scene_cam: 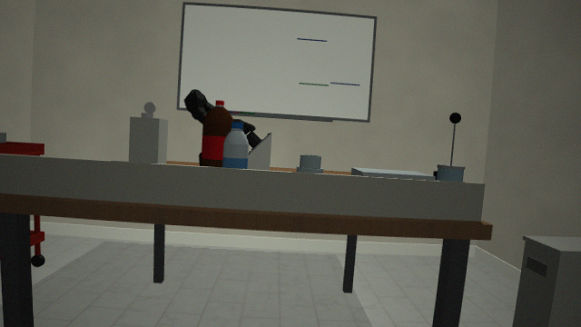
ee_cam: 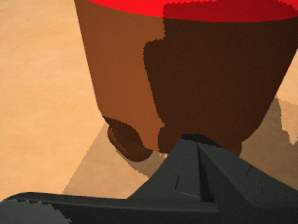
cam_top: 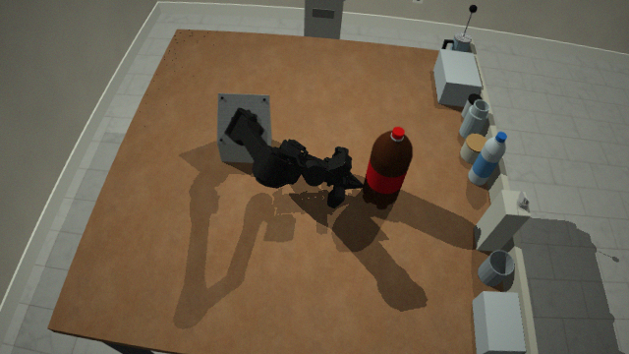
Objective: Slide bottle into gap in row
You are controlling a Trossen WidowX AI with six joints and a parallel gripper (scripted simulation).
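Right now the cola bottle is 100 mm above my hand, 90 mm ahead of it and 10 mm to the left of it. The rest, counted from my hand: grey cup (430 mm ahead, 210 mm to the right, 30 mm below); then blue-capped water bottle (410 mm ahead, 130 mm to the left, 50 mm above); then cork-lidded jar (400 mm ahead, 220 mm to the left, 20 mm below).
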